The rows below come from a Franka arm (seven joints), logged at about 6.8 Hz.
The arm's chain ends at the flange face. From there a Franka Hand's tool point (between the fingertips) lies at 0.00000 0.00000 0.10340 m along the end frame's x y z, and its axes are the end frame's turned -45 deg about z.
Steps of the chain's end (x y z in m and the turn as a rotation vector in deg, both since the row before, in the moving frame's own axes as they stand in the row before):
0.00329 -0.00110 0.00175 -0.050 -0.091 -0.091
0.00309 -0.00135 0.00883 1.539 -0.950 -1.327
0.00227 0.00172 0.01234 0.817 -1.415 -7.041
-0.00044 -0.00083 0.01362 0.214 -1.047 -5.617
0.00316 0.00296 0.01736 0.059 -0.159 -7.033
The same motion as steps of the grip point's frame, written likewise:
0.00292 0.00150 0.00175 0.029 -0.100 -0.091
0.00385 -0.00195 0.00878 1.760 0.416 -1.327
-0.00055 0.00003 0.01230 1.578 -0.423 -7.041
-0.00086 -0.00245 0.01360 0.892 -0.589 -5.617
0.00000 0.00406 0.01736 0.154 -0.071 -7.033

